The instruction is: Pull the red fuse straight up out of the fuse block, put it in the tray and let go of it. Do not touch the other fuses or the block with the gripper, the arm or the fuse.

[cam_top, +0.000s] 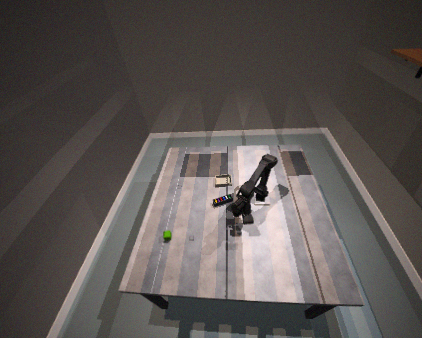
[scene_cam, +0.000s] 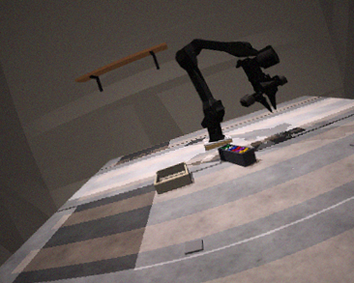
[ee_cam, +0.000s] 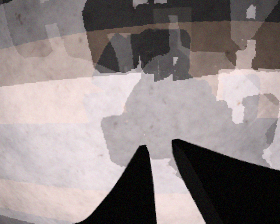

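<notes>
Now: gripper tip 21 cm short of the red fuse, 16 cm to the left of it and 5 cm above it. The rest, counted from my gripper tip: small green cube (49 cm ahead, 19 cm to the left, 6 cm below); then beige tray (36 cm to the right, 24 cm ahead, 8 cm below).
</notes>
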